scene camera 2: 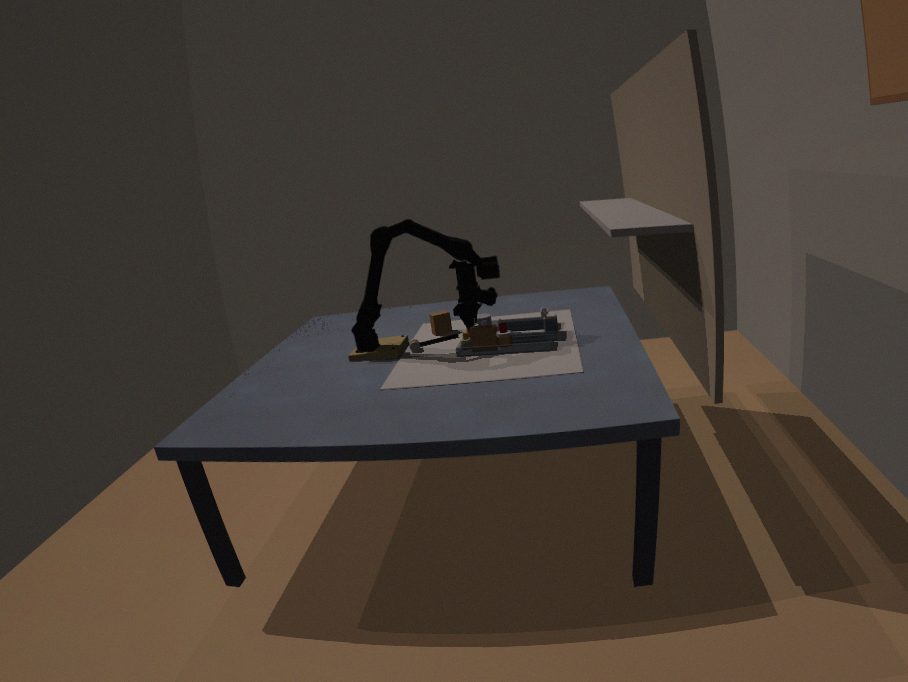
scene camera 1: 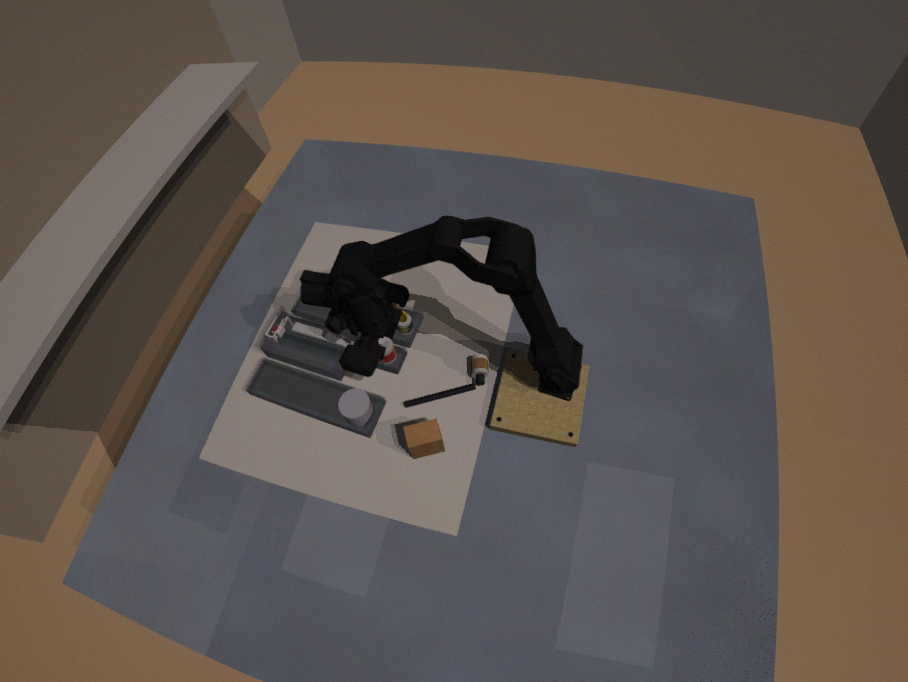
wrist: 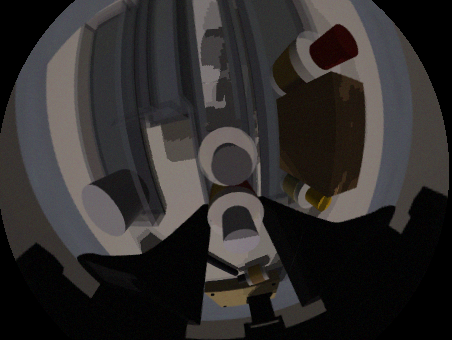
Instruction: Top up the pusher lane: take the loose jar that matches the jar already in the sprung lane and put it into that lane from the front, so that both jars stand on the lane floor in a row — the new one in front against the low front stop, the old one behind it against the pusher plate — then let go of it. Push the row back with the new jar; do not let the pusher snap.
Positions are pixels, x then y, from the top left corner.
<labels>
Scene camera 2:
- my gripper: 472, 330
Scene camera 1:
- my gripper: 384, 349
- brown box: 424, 438
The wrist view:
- my gripper: 233, 205
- brown box: 321, 124
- red-lidded jar: 309, 56
</labels>
